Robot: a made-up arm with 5 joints.
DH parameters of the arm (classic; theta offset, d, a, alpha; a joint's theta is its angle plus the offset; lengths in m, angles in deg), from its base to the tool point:
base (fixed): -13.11 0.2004 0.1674 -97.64
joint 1: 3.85 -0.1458 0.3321 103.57
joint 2: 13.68 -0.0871 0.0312 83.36
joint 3: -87.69 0.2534 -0.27 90
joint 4: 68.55 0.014 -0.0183 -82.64
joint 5: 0 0.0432 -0.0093 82.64
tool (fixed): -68.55 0.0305 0 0
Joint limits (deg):
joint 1: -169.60..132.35
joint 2: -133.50..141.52
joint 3: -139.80..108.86
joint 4: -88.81..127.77
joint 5: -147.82..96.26
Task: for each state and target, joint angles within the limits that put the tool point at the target. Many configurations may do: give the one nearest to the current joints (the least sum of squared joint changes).
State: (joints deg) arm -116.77 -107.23 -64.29 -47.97 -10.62
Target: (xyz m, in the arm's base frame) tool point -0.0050 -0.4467 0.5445
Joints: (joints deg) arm -76.00 -69.28 -39.50 -30.54 -12.45
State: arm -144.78 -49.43 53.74 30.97 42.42
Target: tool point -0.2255 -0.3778 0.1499
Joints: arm -167.50 -16.64 6.34 22.05 50.32
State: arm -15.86 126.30 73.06 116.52 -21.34
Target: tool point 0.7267 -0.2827 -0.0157
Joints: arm 4.69 126.97 95.80 98.72 0.52
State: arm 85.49 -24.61 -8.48 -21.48 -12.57
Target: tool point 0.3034 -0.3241 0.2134
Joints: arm 73.08 -57.43 24.26 -19.13 -12.66
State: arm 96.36 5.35 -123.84 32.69 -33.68
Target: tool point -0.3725 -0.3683 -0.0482
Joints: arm 106.18 -46.43 -137.46 42.47 -35.28
